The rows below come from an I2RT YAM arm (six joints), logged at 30 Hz.
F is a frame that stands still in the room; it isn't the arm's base.
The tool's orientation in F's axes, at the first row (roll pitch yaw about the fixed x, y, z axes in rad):
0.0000, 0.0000, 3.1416
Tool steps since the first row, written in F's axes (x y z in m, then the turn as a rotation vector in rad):
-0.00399, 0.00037, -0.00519, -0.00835, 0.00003, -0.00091
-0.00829, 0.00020, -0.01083, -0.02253, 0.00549, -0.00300
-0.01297, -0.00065, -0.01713, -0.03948, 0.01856, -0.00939
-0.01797, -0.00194, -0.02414, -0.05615, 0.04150, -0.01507
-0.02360, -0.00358, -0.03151, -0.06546, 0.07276, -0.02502
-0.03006, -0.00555, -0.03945, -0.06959, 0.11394, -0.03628
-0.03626, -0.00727, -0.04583, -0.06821, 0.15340, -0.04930
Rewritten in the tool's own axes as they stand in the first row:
0.00399, -0.00037, -0.00519, 0.00835, -0.00003, -0.00091
0.00829, -0.00020, -0.01083, 0.02253, -0.00549, -0.00300
0.01297, 0.00065, -0.01713, 0.03948, -0.01856, -0.00939
0.01797, 0.00194, -0.02414, 0.05615, -0.04150, -0.01507
0.02360, 0.00358, -0.03151, 0.06546, -0.07276, -0.02502
0.03006, 0.00555, -0.03945, 0.06959, -0.11394, -0.03628
0.03626, 0.00727, -0.04583, 0.06821, -0.15340, -0.04930

